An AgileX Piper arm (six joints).
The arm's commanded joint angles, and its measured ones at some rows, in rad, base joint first. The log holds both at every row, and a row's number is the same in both.
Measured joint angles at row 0:
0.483, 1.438, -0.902, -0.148, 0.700, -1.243
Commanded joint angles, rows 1 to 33:
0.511, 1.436, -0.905, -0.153, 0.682, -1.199
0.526, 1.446, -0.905, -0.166, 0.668, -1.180
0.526, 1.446, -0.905, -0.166, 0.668, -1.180
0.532, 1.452, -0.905, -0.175, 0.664, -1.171
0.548, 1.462, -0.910, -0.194, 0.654, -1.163
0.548, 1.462, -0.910, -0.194, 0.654, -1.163
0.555, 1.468, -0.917, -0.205, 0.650, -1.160
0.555, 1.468, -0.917, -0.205, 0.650, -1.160
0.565, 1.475, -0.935, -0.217, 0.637, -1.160
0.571, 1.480, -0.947, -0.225, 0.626, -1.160
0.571, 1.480, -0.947, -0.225, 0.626, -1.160
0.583, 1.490, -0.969, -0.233, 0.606, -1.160
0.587, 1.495, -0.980, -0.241, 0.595, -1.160
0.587, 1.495, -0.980, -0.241, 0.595, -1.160
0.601, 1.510, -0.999, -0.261, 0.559, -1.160
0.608, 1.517, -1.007, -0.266, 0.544, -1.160
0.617, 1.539, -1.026, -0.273, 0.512, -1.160
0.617, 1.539, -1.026, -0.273, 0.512, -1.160
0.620, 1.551, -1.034, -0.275, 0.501, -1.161
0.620, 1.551, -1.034, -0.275, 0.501, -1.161
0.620, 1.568, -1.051, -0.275, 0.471, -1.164
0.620, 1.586, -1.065, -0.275, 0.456, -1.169
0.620, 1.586, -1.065, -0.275, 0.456, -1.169
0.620, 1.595, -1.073, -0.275, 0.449, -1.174
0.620, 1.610, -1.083, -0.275, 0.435, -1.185
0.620, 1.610, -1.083, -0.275, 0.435, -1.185
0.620, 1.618, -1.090, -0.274, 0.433, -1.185
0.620, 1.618, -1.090, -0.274, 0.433, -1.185
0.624, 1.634, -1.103, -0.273, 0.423, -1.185
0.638, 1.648, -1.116, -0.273, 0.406, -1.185
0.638, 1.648, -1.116, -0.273, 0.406, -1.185
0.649, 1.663, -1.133, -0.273, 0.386, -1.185
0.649, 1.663, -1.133, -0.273, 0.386, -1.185
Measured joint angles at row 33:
0.633, 1.646, -1.108, -0.273, 0.418, -1.175
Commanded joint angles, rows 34 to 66:
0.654, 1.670, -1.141, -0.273, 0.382, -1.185
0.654, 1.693, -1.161, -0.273, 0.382, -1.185
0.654, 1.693, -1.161, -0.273, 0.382, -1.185
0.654, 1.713, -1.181, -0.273, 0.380, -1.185
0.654, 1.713, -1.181, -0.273, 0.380, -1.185
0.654, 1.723, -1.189, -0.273, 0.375, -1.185
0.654, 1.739, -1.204, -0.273, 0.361, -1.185
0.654, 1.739, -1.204, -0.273, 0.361, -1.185
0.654, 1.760, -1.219, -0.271, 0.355, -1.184
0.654, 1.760, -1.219, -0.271, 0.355, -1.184
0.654, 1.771, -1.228, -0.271, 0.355, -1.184
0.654, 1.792, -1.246, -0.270, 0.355, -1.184
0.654, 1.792, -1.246, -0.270, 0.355, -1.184
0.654, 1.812, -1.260, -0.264, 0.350, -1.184
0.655, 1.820, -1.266, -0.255, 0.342, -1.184
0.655, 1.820, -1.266, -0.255, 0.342, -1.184
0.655, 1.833, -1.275, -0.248, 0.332, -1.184
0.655, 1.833, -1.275, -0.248, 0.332, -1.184
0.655, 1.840, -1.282, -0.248, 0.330, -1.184
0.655, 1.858, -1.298, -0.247, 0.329, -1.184
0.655, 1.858, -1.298, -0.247, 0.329, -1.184
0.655, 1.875, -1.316, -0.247, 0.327, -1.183
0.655, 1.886, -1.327, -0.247, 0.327, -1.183
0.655, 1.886, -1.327, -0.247, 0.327, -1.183
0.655, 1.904, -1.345, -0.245, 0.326, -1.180
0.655, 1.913, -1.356, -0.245, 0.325, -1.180
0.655, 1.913, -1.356, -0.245, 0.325, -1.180
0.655, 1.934, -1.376, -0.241, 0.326, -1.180
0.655, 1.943, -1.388, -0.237, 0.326, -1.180
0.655, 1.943, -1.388, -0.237, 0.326, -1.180
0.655, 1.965, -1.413, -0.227, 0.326, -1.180
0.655, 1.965, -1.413, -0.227, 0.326, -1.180
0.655, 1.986, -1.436, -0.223, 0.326, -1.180
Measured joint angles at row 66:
0.652, 1.962, -1.402, -0.233, 0.333, -1.176
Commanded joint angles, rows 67 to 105:
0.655, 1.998, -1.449, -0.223, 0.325, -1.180
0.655, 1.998, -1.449, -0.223, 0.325, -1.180
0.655, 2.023, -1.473, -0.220, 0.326, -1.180
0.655, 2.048, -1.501, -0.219, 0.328, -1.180
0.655, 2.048, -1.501, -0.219, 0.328, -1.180
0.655, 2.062, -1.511, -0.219, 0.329, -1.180
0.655, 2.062, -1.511, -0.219, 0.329, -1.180
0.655, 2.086, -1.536, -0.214, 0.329, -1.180
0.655, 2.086, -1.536, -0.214, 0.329, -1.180
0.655, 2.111, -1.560, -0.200, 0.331, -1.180
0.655, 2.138, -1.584, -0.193, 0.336, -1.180
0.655, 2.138, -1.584, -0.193, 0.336, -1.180
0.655, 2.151, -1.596, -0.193, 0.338, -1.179
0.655, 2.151, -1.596, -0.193, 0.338, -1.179
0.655, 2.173, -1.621, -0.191, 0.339, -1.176
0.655, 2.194, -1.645, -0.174, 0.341, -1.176
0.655, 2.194, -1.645, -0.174, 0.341, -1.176
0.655, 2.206, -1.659, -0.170, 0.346, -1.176
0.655, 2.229, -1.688, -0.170, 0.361, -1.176
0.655, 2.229, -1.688, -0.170, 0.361, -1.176
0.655, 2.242, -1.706, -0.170, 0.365, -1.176
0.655, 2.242, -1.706, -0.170, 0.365, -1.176
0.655, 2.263, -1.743, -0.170, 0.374, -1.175
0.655, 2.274, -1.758, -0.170, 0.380, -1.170
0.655, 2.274, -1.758, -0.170, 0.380, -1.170
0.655, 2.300, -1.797, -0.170, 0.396, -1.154
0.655, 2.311, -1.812, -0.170, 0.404, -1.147
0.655, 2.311, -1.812, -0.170, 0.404, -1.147
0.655, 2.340, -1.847, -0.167, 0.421, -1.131
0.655, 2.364, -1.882, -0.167, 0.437, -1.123
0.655, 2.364, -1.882, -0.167, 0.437, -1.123
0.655, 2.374, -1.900, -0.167, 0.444, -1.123
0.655, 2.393, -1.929, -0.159, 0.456, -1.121
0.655, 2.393, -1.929, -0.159, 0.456, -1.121
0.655, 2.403, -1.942, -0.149, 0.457, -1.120
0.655, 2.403, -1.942, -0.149, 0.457, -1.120
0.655, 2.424, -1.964, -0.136, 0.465, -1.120
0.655, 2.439, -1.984, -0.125, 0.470, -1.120
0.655, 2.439, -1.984, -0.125, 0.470, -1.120
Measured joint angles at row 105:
0.652, 2.422, -1.954, -0.146, 0.451, -1.132
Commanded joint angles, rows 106 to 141:
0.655, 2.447, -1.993, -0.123, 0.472, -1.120
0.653, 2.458, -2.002, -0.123, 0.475, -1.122
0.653, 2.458, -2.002, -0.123, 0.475, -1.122
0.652, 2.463, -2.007, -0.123, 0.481, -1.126
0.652, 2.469, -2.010, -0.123, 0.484, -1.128
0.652, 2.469, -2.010, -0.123, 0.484, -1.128
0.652, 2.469, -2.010, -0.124, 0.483, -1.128
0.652, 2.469, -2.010, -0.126, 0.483, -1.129
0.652, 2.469, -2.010, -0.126, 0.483, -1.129
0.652, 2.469, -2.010, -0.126, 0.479, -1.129
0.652, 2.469, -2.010, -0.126, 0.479, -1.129
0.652, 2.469, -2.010, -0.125, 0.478, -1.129
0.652, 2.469, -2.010, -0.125, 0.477, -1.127
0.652, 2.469, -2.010, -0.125, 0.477, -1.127
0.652, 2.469, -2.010, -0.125, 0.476, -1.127
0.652, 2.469, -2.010, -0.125, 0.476, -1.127
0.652, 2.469, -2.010, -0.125, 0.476, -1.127
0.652, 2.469, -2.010, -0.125, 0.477, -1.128
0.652, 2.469, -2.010, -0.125, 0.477, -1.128
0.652, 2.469, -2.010, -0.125, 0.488, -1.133
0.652, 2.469, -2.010, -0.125, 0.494, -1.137
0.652, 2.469, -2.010, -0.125, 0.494, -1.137
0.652, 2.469, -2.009, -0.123, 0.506, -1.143
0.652, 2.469, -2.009, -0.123, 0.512, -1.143
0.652, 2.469, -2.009, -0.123, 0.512, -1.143
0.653, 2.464, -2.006, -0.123, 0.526, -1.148
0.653, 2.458, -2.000, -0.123, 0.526, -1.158
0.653, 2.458, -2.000, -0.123, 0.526, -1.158
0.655, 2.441, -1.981, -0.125, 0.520, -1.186
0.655, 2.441, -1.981, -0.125, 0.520, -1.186
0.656, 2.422, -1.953, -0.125, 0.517, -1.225
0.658, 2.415, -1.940, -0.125, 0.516, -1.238
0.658, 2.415, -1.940, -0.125, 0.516, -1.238
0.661, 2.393, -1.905, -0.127, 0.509, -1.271
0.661, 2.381, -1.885, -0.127, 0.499, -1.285
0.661, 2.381, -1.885, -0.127, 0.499, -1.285
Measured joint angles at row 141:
0.660, 2.409, -1.933, -0.142, 0.463, -1.245
